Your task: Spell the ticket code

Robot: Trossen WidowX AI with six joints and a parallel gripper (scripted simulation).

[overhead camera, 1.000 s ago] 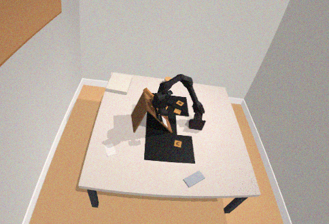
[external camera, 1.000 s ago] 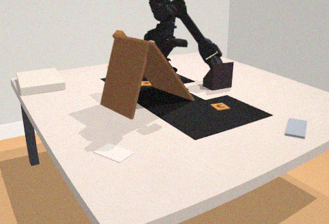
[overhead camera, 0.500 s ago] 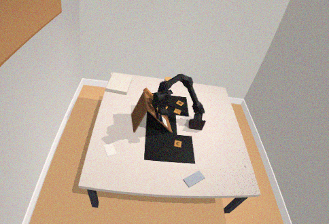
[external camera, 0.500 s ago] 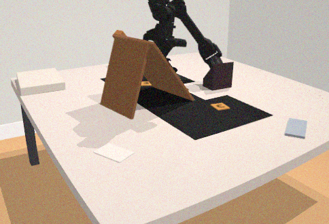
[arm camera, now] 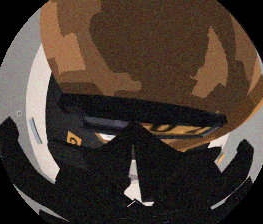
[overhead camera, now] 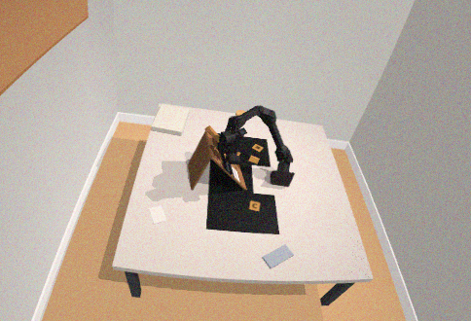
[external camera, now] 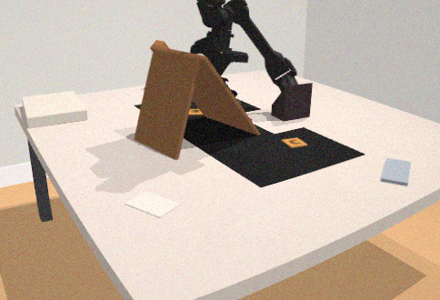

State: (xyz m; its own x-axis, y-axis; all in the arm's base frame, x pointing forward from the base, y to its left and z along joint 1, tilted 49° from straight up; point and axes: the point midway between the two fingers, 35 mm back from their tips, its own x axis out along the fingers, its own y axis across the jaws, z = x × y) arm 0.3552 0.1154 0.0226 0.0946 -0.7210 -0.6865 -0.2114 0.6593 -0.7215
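My gripper tip is now 190 mm past the letter tile marked c, 150 mm to the right of it and 170 mm above it. Round my gripper tip: black mat (150 mm behind, 60 mm to the right, 170 mm below); white ticket (60 mm behind, 80 mm below); white card (330 mm ahead, 280 mm to the left, 170 mm below).
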